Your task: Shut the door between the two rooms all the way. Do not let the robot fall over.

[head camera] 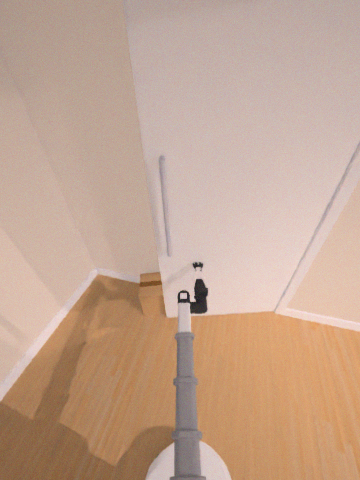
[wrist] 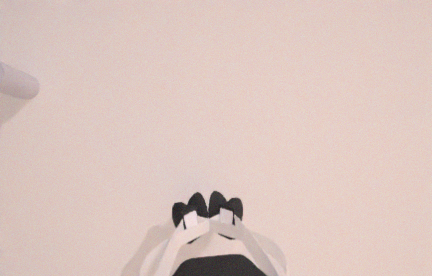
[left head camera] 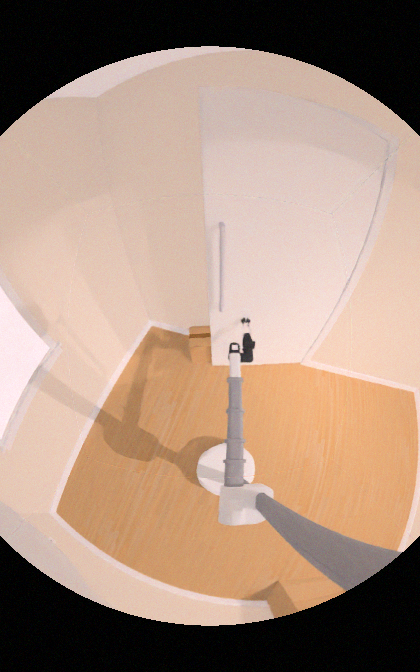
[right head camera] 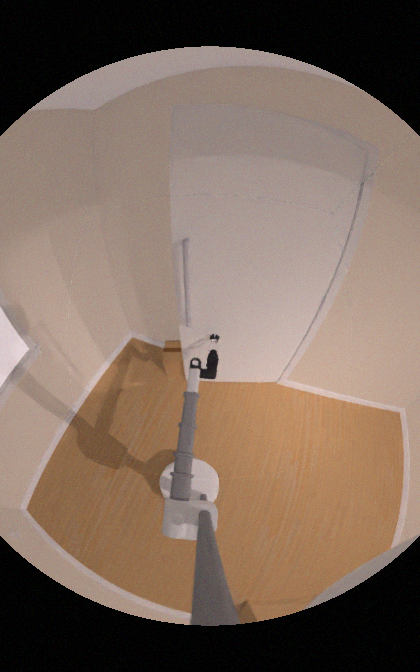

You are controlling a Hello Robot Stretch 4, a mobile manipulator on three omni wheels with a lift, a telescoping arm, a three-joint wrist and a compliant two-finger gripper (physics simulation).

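Places are measured from the robot's base along level axes (x left, y back, z up), in metres.
Where they show: gripper, between the fingertips: [head camera: 197,262] [wrist: 207,206] [left head camera: 245,317] [right head camera: 214,334]; robot's base, origin of its link: [right head camera: 190,483].
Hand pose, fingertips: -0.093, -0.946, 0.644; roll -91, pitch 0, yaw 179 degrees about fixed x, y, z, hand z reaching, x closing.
Note:
Things, the pixels of their top centre, and the offset from my fingertips, as dx, dy, dz. "pt": a spot on its surface instead. Level surfaces: height alone.
- long vertical bar handle, a spot on its surface: [head camera: 165,210] [left head camera: 221,268] [right head camera: 185,283] pt +0.166, +0.069, +0.418
- brown box, centre of its top: [head camera: 158,282] [left head camera: 206,334] [right head camera: 180,349] +0.293, -0.159, -0.394
- wood floor, height of its surface: dz -0.672
The white door [head camera: 240,150] [left head camera: 280,250] [right head camera: 260,250] [wrist: 300,100] stands in front of the robot, its hinge side at the right. Its free left edge stands out from the wall, with a box partly hidden behind that edge. A long vertical bar handle [head camera: 165,210] [left head camera: 222,267] [right head camera: 186,282] is near the free edge; its lower end [wrist: 20,82] shows at the left of the wrist view. My gripper [head camera: 198,267] [left head camera: 245,321] [right head camera: 214,338] [wrist: 207,206] is shut and empty, its tips at the door's face, low and right of the handle. Whether they touch is hard to tell.
A brown box [head camera: 151,295] [left head camera: 200,345] [right head camera: 173,357] is on the floor at the door's free edge. Walls with white skirting stand left and right. The robot's round base [left head camera: 210,467] is on the wood floor [left head camera: 310,450]. Another brown object [left head camera: 300,595] is behind the robot.

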